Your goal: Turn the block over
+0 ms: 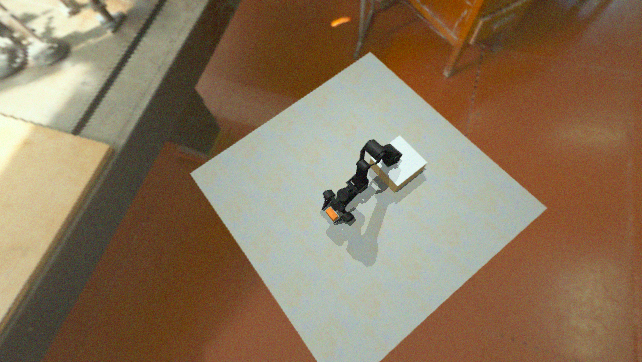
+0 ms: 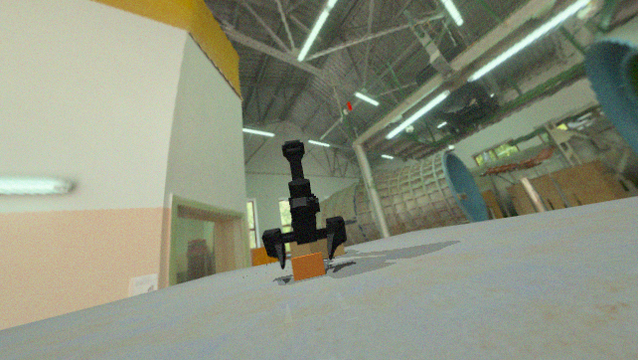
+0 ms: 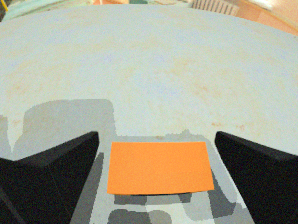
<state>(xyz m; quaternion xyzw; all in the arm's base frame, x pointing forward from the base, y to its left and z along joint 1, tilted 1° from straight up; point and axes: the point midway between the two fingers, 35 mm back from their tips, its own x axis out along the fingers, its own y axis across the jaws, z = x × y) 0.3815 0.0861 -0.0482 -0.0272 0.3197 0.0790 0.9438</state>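
Now: gripper tip 30 mm past the orange block and 10 mm above it.
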